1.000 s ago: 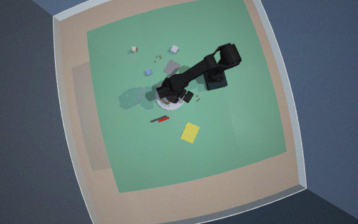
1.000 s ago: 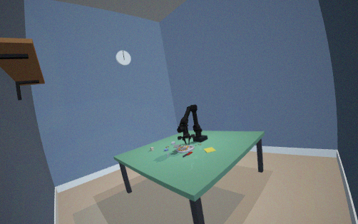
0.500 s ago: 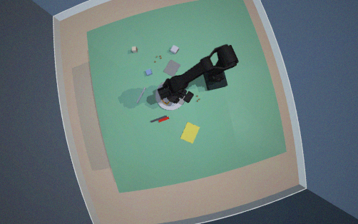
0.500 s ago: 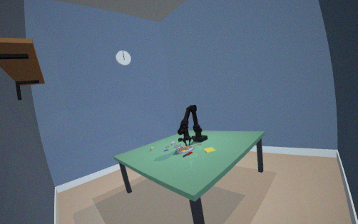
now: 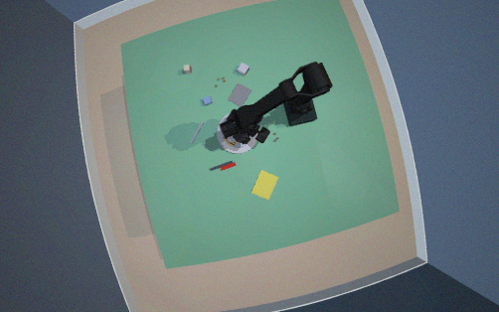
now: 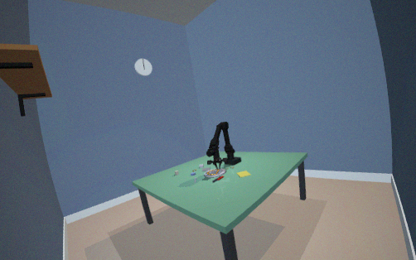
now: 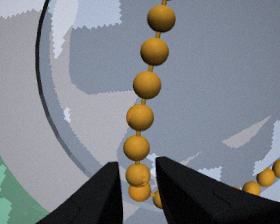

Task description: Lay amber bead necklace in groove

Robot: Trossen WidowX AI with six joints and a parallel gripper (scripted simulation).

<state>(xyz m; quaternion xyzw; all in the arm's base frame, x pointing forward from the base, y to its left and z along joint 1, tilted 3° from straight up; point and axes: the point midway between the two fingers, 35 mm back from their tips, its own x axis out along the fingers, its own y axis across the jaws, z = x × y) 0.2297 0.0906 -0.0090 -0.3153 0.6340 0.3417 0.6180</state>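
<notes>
My gripper tip is now 5 cm short of the round grey bead board, 1 cm to the right of it and 1 cm above it. Also, from my gripper tip: blue block: 20 cm ahead, 15 cm to the right, 1 cm below; then red-handled tool: 12 cm ahead, 17 cm to the left, 1 cm below; then grey plate: 4 cm ahead, 18 cm to the right, 1 cm below.
</notes>
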